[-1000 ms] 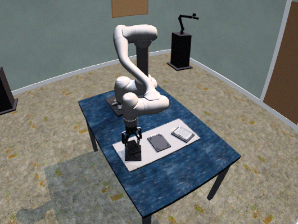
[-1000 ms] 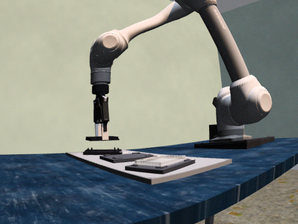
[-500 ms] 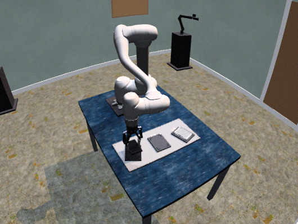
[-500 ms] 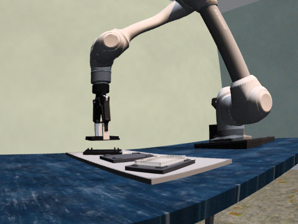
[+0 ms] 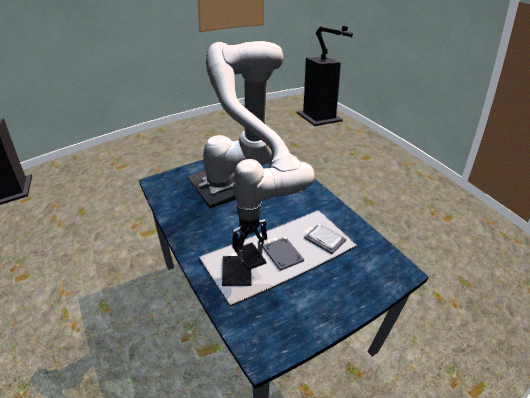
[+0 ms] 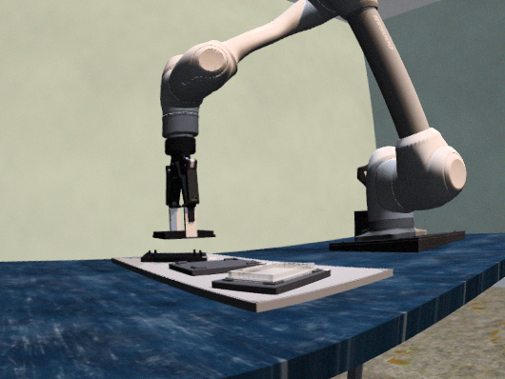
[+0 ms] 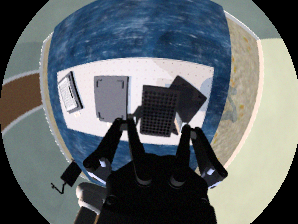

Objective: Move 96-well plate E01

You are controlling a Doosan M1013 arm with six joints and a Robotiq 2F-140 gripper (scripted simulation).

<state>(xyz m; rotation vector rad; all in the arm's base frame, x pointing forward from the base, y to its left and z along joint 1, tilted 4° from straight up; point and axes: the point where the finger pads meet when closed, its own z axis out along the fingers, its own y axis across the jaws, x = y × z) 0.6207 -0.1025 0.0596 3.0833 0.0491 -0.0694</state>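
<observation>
Now: hand 160 mm to the right of the dark nest, 80 mm above it and 10 mm past it. Also, from my hand: dark 96-well plate: 20 mm below; clear 96-well plate: 380 mm to the left, 70 mm below.
</observation>
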